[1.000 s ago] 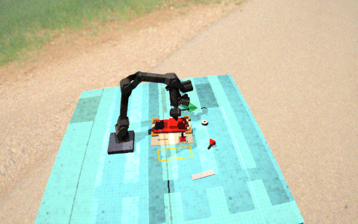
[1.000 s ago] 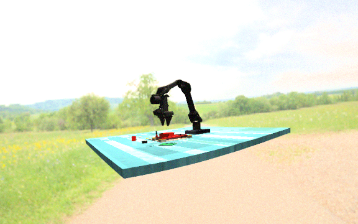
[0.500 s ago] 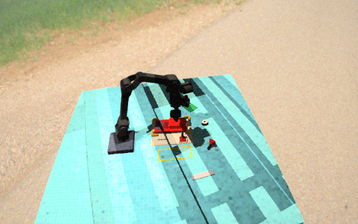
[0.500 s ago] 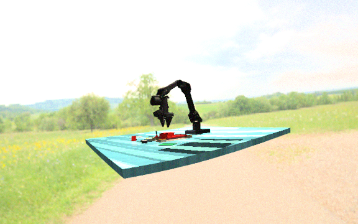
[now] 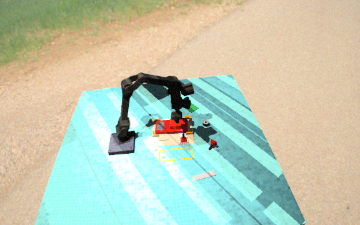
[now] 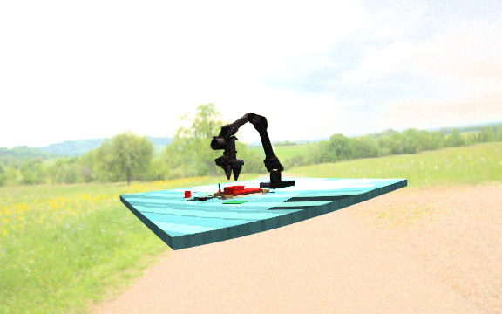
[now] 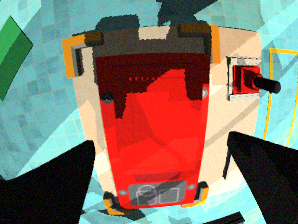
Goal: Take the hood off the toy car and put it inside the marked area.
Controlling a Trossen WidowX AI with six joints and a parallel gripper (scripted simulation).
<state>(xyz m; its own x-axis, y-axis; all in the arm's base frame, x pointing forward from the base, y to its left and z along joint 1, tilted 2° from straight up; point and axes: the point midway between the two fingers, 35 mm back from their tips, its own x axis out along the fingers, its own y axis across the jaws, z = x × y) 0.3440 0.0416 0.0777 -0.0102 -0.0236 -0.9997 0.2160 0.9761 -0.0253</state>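
Now: gripper tip 4 cm above the hood. From my gripper tip the other things lie so: black ring (17 cm ahead, 7 cm below, 2 cm to the right); green patch (18 cm to the left, 12 cm ahead, 8 cm below); grey flat bar (39 cm to the right, 8 cm below, 5 cm ahead).
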